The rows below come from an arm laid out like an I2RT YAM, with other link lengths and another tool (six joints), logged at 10 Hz.
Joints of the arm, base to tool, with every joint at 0 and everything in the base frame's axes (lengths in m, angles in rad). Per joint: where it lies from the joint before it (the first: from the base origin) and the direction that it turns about. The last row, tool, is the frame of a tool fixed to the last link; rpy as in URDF.
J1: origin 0 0 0.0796 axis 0 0 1
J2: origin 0.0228 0.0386 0.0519 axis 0 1 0
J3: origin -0.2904 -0.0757 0 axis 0 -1 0
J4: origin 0.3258 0.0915 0.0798 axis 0 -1 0
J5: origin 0.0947 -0.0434 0.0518 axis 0 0 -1
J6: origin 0.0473 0 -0.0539 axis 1 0 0
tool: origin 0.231 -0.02 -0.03 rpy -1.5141 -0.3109 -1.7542
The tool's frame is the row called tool.
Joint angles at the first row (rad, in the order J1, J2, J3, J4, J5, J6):
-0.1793, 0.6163, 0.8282, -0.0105, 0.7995, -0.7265
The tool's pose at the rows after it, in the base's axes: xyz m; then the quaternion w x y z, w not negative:
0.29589 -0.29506 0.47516 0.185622 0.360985 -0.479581 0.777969
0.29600 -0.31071 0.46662 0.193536 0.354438 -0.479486 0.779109
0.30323 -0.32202 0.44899 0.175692 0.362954 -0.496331 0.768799
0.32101 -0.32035 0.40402 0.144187 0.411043 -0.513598 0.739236
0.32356 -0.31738 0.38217 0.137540 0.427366 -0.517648 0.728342
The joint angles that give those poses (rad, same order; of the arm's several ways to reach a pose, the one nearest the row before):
-0.2603, 0.6242, 0.7801, 0.0512, 0.7765, -0.7338
-0.3222, 0.6375, 0.7458, 0.1036, 0.7320, -0.7321
-0.3760, 0.6578, 0.7569, 0.0453, 0.6682, -0.6507
-0.4093, 0.6606, 0.7569, -0.0949, 0.5667, -0.5602
-0.4140, 0.6441, 0.7280, -0.1255, 0.5416, -0.5431

